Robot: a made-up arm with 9 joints. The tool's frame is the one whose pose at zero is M.
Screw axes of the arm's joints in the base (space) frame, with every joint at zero. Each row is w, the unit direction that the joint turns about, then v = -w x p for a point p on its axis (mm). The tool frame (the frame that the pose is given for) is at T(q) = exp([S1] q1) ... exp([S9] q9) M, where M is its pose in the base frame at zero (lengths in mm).
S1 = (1, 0, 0, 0.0, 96.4, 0.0)
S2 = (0, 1, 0, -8.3, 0.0, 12.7)
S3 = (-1, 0, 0, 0.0, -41.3, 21.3)
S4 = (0, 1, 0, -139.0, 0.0, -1.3)
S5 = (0, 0, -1, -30.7, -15.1, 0.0)
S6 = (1, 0, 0, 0.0, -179.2, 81.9)
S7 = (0, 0, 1, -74.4, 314.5, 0.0)
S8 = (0, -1, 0, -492.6, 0.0, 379.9)
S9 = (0, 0, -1, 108.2, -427.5, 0.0)
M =
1 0 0 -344.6
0 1 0 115.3
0 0 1 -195.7
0 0 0 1
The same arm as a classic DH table. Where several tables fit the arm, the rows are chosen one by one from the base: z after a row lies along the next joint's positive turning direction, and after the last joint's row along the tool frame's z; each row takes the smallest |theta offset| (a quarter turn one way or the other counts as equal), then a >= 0, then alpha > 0; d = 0 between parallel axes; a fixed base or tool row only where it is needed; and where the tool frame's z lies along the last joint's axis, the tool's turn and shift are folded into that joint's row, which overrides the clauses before.
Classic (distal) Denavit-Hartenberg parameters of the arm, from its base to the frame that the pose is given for. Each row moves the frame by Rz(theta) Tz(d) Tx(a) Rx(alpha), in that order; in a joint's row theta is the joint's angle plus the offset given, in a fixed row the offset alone. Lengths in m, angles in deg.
base (fixed): a 0; alpha 90; d 0.0964; theta_offset 90
joint 1: a 0.0881; alpha -90; d 0.0127; theta_offset -90
joint 2: a -0.033; alpha -90; d 0.0213; theta_offset 0
joint 3: a -0.0977; alpha 90; d 0.014; theta_offset 0
joint 4: a 0.0138; alpha 90; d 0.0094; theta_offset 90
joint 5: a 0.1126; alpha 90; d 0.3182; theta_offset -90
joint 6: a -0.0075; alpha 90; d -0.2994; theta_offset 0
joint 7: a 0.0654; alpha -90; d -0.3134; theta_offset -90
joint 8: a 0.0476; alpha -90; d 0.0338; theta_offset 0
joint 9: a -0.2384; alpha 180; d 0; theta_offset -69.65
tool (fixed): a 0; alpha 0; d 0.2969; theta_offset 110.35

